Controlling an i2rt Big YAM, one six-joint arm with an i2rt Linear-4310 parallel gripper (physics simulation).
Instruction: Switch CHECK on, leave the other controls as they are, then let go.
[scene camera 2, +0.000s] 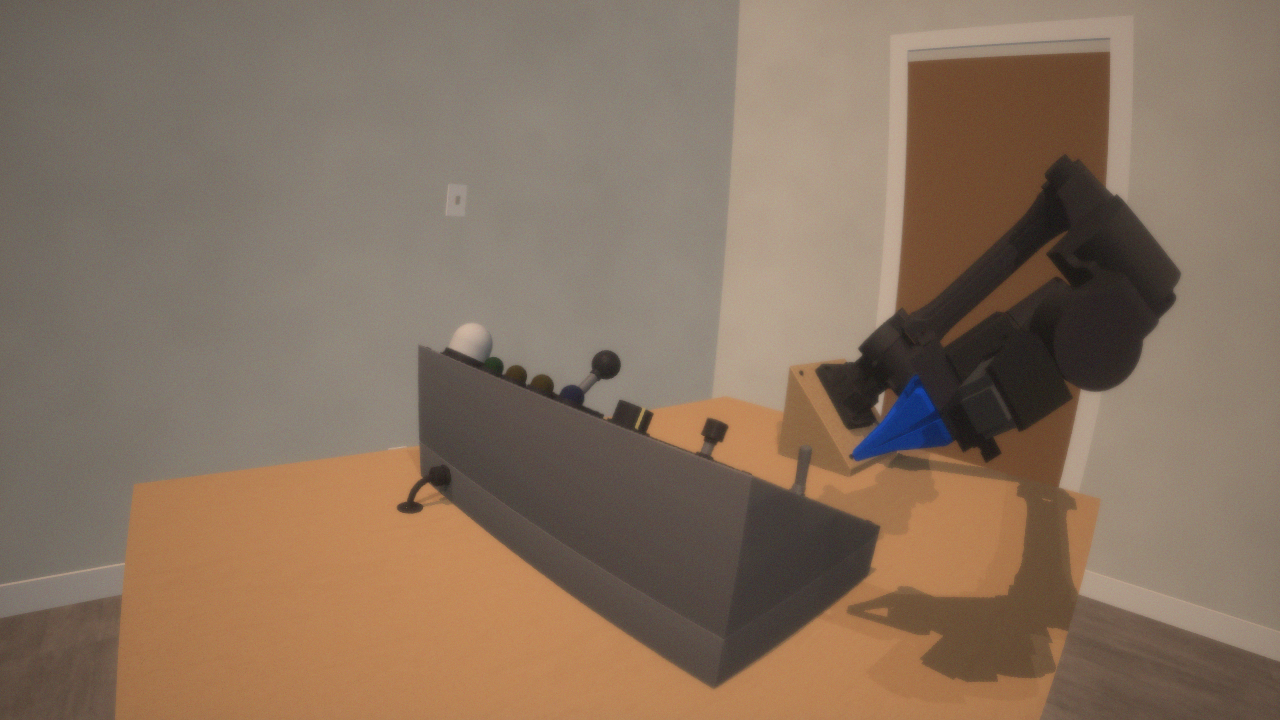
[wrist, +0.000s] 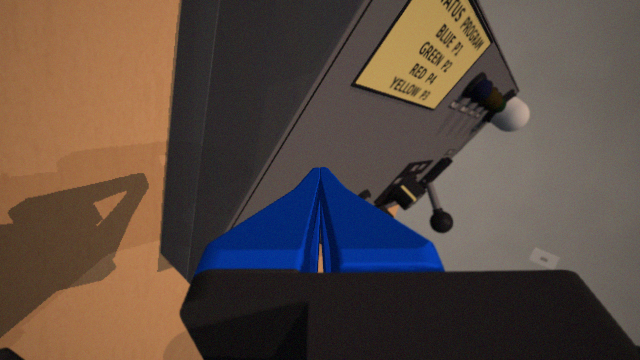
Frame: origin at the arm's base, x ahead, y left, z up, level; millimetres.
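Seen in the pictures: gripper, fingertip midpoint: (scene camera 2: 854, 456) (wrist: 320, 179); arm's base, origin of the base link: (scene camera 2: 843, 398).
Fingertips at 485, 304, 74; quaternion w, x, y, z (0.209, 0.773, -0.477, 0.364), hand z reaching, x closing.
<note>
Offsets run from my fingertips to a thing's middle, as dx, dy, dz. "*": to the spot under its first point.
The dark grey control console @[+11, -265, -84] (scene camera 2: 581, 483) (wrist: 330, 125) stands on the table. A grey toggle lever @[-68, -91, -51] (scene camera 2: 802, 470) stands up near its right end in the scene view; which control is CHECK cannot be read in these views. A black-capped lever @[-61, -211, -63] (scene camera 2: 712, 433) stands farther along the panel. My gripper (scene camera 2: 854, 458) (wrist: 320, 179) is shut with its blue fingertips together and nothing between them. In the scene view it is in the air above and to the right of the grey toggle lever, apart from it. In the wrist view the fingers hide part of the panel, and the grey lever does not show.
A black ball-ended lever (scene camera 2: 605, 364) (wrist: 441, 221), a black knob with a yellow line @[-53, -330, -59] (scene camera 2: 630, 416) (wrist: 406, 194), a white dome @[* +115, -425, +20] (scene camera 2: 471, 342) (wrist: 512, 115) and small coloured lamps stand on the panel. A yellow status label @[* +82, -94, -10] (wrist: 425, 55) lies on it. A black cable @[* +192, -412, -146] (scene camera 2: 416, 490) is at the console's rear left.
</note>
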